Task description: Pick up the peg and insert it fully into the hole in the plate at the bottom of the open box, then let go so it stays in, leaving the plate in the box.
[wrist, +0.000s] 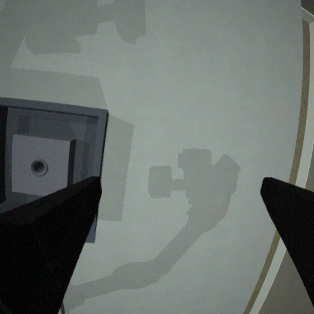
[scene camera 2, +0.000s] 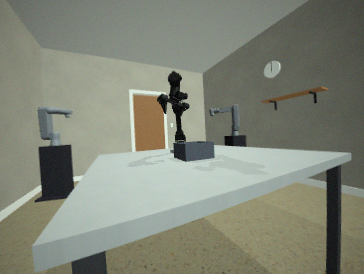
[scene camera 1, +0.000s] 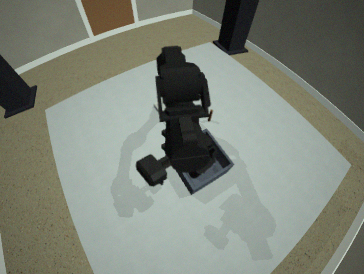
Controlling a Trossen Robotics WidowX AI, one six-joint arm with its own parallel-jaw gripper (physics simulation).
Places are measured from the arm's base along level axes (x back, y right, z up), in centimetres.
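Pixels of known places: gripper, fingertip midpoint: (wrist: 183, 185) (scene camera 2: 172, 116) (scene camera 1: 174, 174).
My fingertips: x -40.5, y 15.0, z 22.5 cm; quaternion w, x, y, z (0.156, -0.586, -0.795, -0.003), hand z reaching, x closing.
Observation:
Ahead of a thing's pixels: the offset from my fingertips to its middle. "pt": to the spot under its first point. Level surfaces: height alone.
The peg @(dx +26.3, dy -29.7, dz -21.4 cm) (scene camera 1: 210, 115) is small and orange-brown, beside the arm near its base, beyond the box; it does not show in the wrist view. The open dark blue-grey box @(dx +6.9, dy -13.6, dz -20.6 cm) (scene camera 1: 214, 177) (scene camera 2: 194, 151) (wrist: 104, 145) sits on the table. In the wrist view, the pale grey plate @(dx +6.9, dy -13.6, dz -22.0 cm) (wrist: 54, 156) lies at the bottom of the box, with a round, empty-looking hole @(pt dx +7.6, dy -14.1, dz -21.8 cm) (wrist: 39, 167) in it. In scene camera 1 the arm hides much of the box's inside. My gripper (wrist: 183, 185) is open and empty above the table, its left finger overlapping the box's edge in the wrist view.
The pale table @(dz -25.4 cm) (scene camera 1: 100, 150) (scene camera 2: 125, 190) carries the arm's shadows. The black arm (scene camera 1: 182, 85) (scene camera 2: 178, 117) rises behind the box and leans over it in scene camera 1. Two grey robot arms (scene camera 2: 46, 122) (scene camera 2: 235, 120) stand on dark pedestals beyond the table.

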